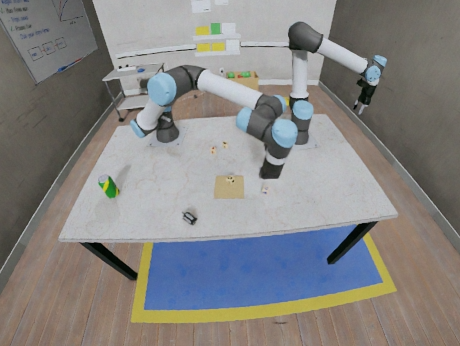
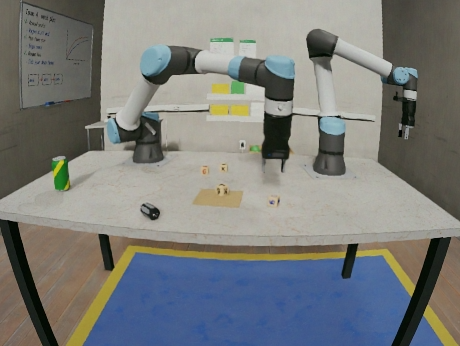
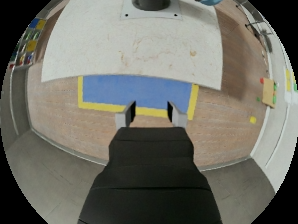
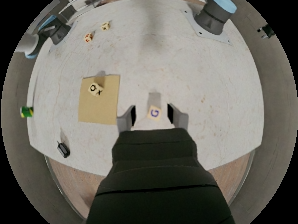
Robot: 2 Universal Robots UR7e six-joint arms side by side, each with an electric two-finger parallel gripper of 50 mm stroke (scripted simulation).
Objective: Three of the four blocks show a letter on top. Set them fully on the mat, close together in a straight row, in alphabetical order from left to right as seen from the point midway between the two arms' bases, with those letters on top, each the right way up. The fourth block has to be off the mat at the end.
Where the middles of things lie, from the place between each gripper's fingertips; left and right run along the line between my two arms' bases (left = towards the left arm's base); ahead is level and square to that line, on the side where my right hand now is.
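Right hand [image 2: 272, 170]: 16 cm to the left of the tan mat [image 4: 91, 109], 12 cm above it and 3 cm past it.
My left hand is 51 cm short of the tan mat, 80 cm to the left of it and 18 cm above it.
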